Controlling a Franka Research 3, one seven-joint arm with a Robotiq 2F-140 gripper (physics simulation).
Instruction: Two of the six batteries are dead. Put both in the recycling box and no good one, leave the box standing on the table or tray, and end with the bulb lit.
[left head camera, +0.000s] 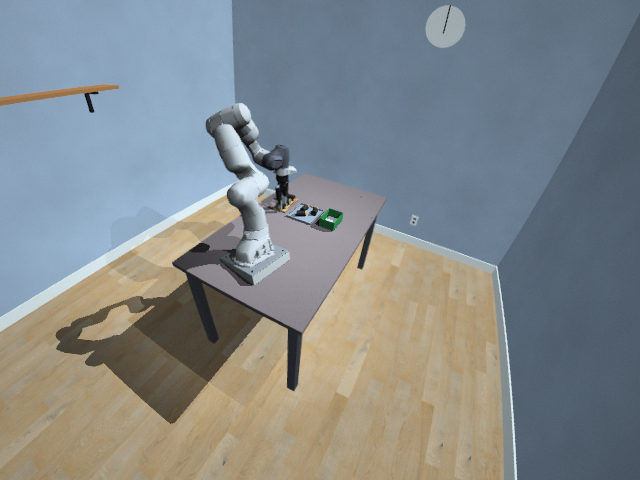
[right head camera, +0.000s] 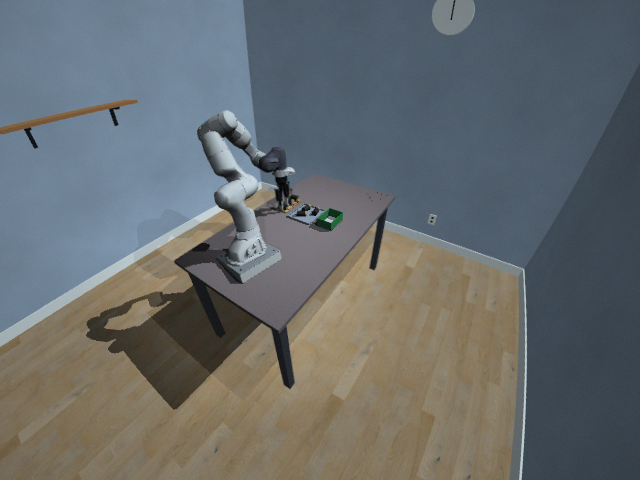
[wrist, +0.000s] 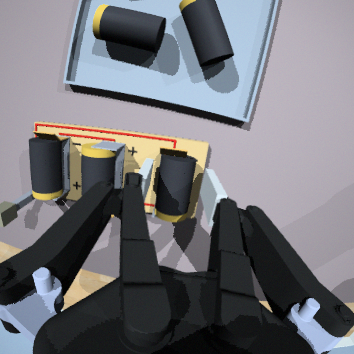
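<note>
My gripper (left head camera: 283, 206) (right head camera: 283, 208) (wrist: 177, 175) is partly open, its pads on either side of the right battery (wrist: 175, 186) without gripping it. That battery lies on the yellow holder board (wrist: 197, 150), yellow end toward the gripper. The left battery (wrist: 46, 167) points the same way; the middle battery (wrist: 98, 167) has its yellow end away, partly behind a finger. Two batteries (wrist: 131, 28) (wrist: 206, 31) lie in the blue tray (left head camera: 309, 219) (right head camera: 305, 218) (wrist: 100, 75), with another cut off at the top edge. The green recycling box (left head camera: 326, 225) (right head camera: 325, 224) stands upright. I cannot make out the bulb.
The box stands beside the tray on the table (left head camera: 315, 258) (right head camera: 305, 258). The tray lies between the box and the holder board. A lever with a square olive knob (wrist: 7, 214) sticks out at the board's left in the wrist view.
</note>
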